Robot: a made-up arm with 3 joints. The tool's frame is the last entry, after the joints.
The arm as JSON. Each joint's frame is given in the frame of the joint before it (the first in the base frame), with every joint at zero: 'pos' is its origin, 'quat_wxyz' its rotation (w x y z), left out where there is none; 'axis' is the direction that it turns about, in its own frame. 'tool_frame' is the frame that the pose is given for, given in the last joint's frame.
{
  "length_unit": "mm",
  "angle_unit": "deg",
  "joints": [
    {
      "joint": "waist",
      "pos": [
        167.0,
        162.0,
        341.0
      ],
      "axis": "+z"
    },
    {
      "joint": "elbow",
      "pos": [
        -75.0,
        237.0,
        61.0
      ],
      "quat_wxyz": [
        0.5,
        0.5,
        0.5,
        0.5
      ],
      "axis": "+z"
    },
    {
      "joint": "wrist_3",
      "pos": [
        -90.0,
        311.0,
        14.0
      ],
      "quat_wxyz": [
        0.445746,
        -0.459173,
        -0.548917,
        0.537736
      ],
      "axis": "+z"
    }
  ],
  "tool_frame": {
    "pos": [
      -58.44,
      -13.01,
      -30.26
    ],
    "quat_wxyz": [
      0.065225,
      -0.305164,
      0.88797,
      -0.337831
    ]
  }
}
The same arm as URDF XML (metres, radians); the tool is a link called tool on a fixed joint. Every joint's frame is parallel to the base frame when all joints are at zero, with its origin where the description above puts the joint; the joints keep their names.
<robot name="arm">
<link name="base_link"/>
<link name="link1"/>
<link name="link2"/>
<link name="link3"/>
<link name="tool"/>
<joint name="waist" type="continuous"><parent link="base_link"/><child link="link1"/><origin xyz="0.167 0.162 0.341"/><axis xyz="0 0 1"/></joint>
<joint name="elbow" type="continuous"><parent link="link1"/><child link="link2"/><origin xyz="-0.075 0.237 0.061"/><axis xyz="1 0 0"/></joint>
<joint name="wrist_3" type="continuous"><parent link="link2"/><child link="link3"/><origin xyz="0.014 -0.09 0.311"/><axis xyz="-0.0243 -0.983183 -0.180997"/></joint>
<joint name="tool_joint" type="fixed"><parent link="link3"/><child link="tool"/><origin xyz="0.014 0.04 -0.052" rpy="-0.688 0.9413 0.0721"/></joint>
</robot>

